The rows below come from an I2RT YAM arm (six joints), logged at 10 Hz.
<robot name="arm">
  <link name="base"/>
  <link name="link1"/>
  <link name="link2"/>
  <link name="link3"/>
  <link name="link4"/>
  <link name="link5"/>
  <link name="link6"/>
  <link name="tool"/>
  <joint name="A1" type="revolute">
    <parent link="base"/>
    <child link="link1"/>
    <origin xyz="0 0 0.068"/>
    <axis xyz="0 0 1"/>
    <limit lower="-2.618" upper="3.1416"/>
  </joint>
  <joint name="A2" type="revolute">
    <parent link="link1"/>
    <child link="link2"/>
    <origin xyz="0.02 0.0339 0.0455" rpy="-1.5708 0 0"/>
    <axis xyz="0 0 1"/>
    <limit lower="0" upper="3.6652"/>
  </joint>
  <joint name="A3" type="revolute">
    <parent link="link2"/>
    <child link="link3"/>
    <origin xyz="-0.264 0 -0.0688" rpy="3.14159 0 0"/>
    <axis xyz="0 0 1"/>
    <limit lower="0" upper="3.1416"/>
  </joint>
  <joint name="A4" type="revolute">
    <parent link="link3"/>
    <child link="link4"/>
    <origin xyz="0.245 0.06 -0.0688"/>
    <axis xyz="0 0 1"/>
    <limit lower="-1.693" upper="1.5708"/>
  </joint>
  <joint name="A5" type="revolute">
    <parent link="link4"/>
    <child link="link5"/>
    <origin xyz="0.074 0.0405 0.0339" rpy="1.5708 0 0"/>
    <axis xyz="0 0 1"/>
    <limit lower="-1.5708" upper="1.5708"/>
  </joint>
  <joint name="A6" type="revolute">
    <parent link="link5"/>
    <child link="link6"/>
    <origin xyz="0.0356 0 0.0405" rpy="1.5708 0 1.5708"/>
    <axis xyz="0 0 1"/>
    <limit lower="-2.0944" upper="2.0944"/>
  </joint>
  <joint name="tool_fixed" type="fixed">
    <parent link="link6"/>
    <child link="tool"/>
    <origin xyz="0 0 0" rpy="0 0 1.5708"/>
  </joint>
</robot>
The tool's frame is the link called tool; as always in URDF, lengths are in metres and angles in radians.
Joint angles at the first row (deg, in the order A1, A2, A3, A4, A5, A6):
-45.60, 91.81, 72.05, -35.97, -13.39, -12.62
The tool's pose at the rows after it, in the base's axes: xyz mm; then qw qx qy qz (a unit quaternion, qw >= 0):
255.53 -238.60 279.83 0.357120 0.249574 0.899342 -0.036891
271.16 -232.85 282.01 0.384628 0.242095 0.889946 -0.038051
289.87 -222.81 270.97 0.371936 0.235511 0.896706 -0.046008
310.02 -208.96 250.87 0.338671 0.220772 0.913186 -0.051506
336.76 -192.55 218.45 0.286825 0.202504 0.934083 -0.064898
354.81 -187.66 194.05 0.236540 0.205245 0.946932 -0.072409
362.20 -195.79 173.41 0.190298 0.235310 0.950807 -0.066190
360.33 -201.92 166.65 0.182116 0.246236 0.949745 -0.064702
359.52 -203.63 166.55 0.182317 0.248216 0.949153 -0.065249
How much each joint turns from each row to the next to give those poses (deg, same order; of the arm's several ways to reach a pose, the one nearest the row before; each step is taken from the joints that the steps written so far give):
1.02, 0.02, 2.80, 2.65, -1.90, 4.61
2.45, 0.57, 0.02, 4.30, 0.31, 2.32
3.45, 2.10, 0.00, 1.40, 3.32, 1.02
3.94, 3.21, 0.00, -0.15, 3.65, -0.02
4.72, 5.82, 0.90, -0.37, 5.18, 0.00
2.21, 5.77, 3.08, -2.78, 3.52, 1.16
-0.42, 5.15, 3.43, -3.73, 1.22, 2.71
-0.87, 1.05, 0.09, 0.00, -0.02, 0.42
-0.26, 0.02, 0.00, 0.06, 0.00, -0.03

